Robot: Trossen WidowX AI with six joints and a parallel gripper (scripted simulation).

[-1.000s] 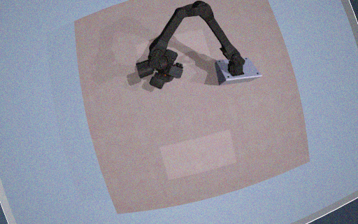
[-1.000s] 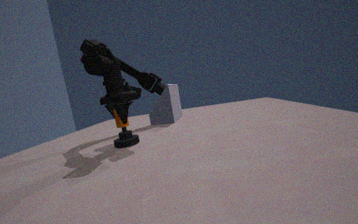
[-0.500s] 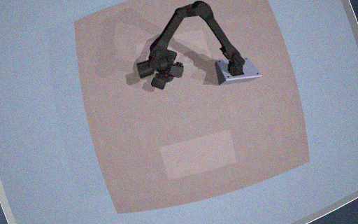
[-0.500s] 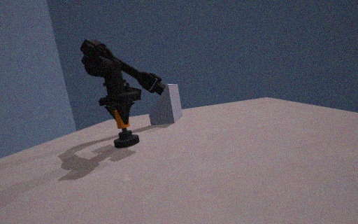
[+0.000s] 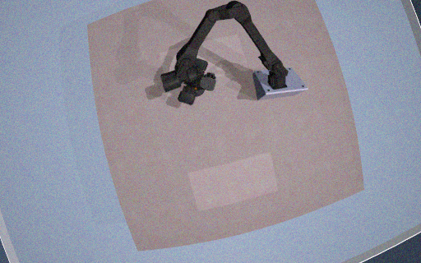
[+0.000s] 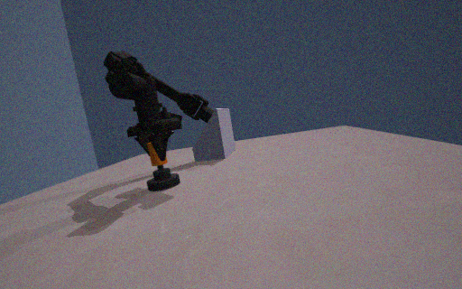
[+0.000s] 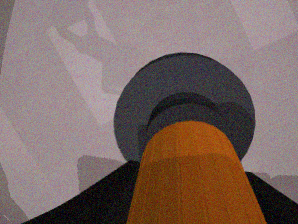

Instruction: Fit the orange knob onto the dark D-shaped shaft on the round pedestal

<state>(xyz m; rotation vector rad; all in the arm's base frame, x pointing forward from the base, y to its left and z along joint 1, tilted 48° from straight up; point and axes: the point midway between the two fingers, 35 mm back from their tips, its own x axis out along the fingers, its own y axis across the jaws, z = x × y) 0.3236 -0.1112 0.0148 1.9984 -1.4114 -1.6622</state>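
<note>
The orange knob lies 2 cm above my gripper tip. The rest, counted from my gripper tip: dark pedestal: 4 cm below.
</note>
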